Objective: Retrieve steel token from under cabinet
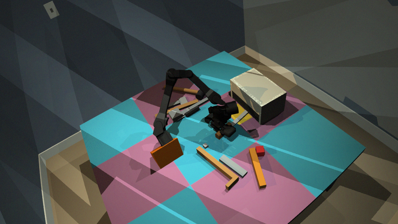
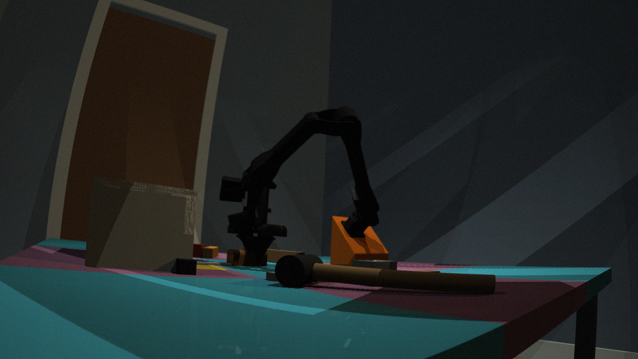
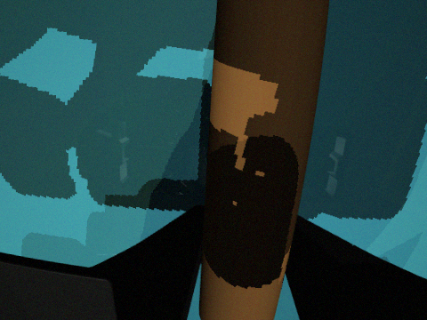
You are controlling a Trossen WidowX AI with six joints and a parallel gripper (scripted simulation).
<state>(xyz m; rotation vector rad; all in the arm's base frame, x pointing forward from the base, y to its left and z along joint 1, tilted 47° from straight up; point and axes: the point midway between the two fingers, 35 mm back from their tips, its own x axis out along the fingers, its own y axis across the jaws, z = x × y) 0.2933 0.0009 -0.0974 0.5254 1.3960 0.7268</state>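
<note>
Right now my gripper tip is 120 mm past the small grey cube and 10 mm to the left of it. The rest, counted from my gripper tip: grey bar 200 mm to the right, 80 mm behind; screwdriver 260 mm to the left, 70 mm behind; red cube 240 mm to the right, 70 mm ahead, 10 mm above.
</note>
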